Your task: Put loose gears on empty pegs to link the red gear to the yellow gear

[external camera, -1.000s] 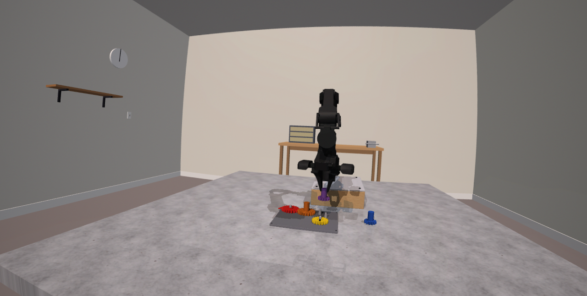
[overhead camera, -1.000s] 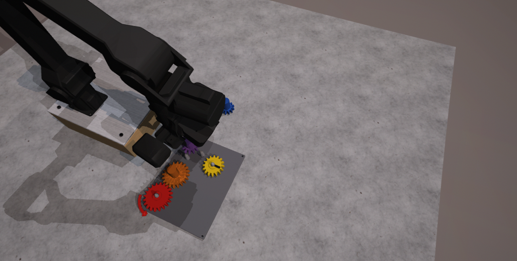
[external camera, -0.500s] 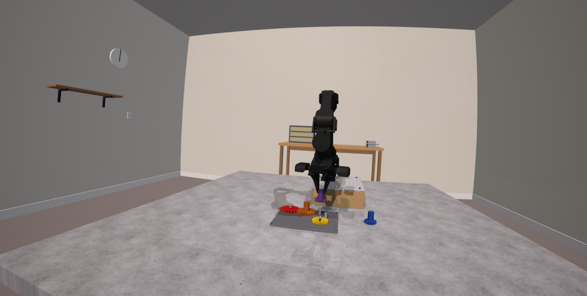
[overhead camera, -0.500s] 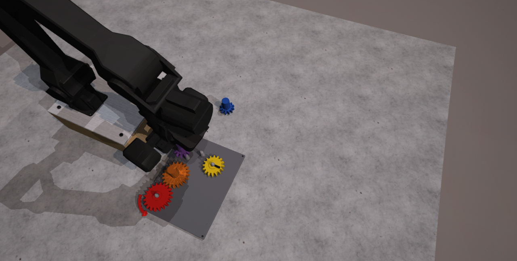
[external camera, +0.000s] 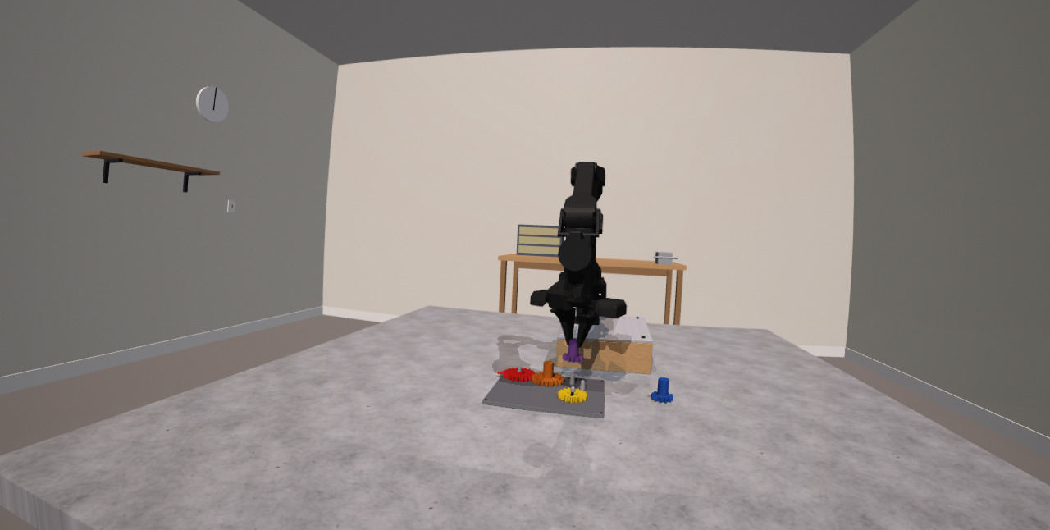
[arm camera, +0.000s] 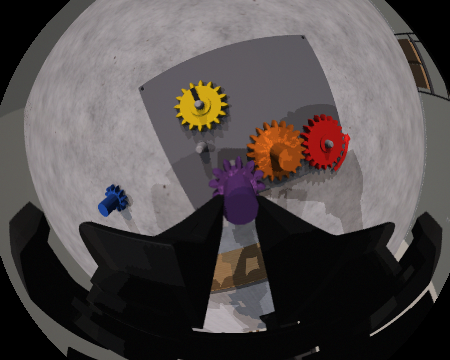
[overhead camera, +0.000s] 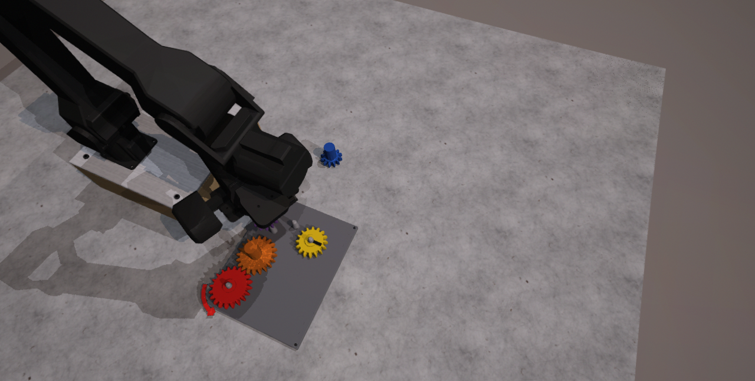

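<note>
The orange gear is 5 cm to the right of my gripper tip and 6 cm below it. Also, from my gripper tip: yellow gear 7 cm ahead, 1 cm to the left, 7 cm below; then red gear 1 cm behind, 11 cm to the right, 7 cm below; then purple gear 1 cm below.
</note>
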